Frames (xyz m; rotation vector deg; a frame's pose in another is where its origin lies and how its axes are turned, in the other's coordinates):
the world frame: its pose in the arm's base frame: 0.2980 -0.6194 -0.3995 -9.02 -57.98 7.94
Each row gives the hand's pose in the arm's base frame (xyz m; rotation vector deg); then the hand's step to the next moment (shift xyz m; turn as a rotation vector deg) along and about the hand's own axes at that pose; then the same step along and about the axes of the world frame.
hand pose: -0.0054 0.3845 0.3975 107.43 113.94 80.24
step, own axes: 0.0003 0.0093 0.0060 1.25 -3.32 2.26
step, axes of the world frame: 0.0080 0.0011 -0.0075 -2.55 3.34 -0.01
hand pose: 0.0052 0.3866 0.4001 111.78 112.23 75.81
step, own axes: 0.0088 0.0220 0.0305 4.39 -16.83 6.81
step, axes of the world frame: 0.0200 0.0172 -0.0282 -13.35 12.77 2.75
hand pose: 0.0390 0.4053 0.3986 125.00 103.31 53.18
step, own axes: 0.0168 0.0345 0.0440 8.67 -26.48 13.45
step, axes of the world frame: 0.0218 0.0176 -0.0512 -20.99 22.62 2.28
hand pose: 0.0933 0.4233 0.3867 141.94 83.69 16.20
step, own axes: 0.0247 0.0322 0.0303 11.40 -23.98 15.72
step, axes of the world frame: 0.0106 0.0046 -0.0493 -19.75 23.64 -1.75
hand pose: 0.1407 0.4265 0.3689 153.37 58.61 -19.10
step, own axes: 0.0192 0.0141 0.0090 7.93 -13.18 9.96
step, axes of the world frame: 0.0015 0.0003 -0.0254 -11.64 13.89 -2.72
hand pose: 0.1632 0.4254 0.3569 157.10 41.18 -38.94
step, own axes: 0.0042 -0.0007 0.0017 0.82 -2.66 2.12
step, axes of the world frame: -0.0015 0.0023 -0.0037 -2.51 2.43 0.12
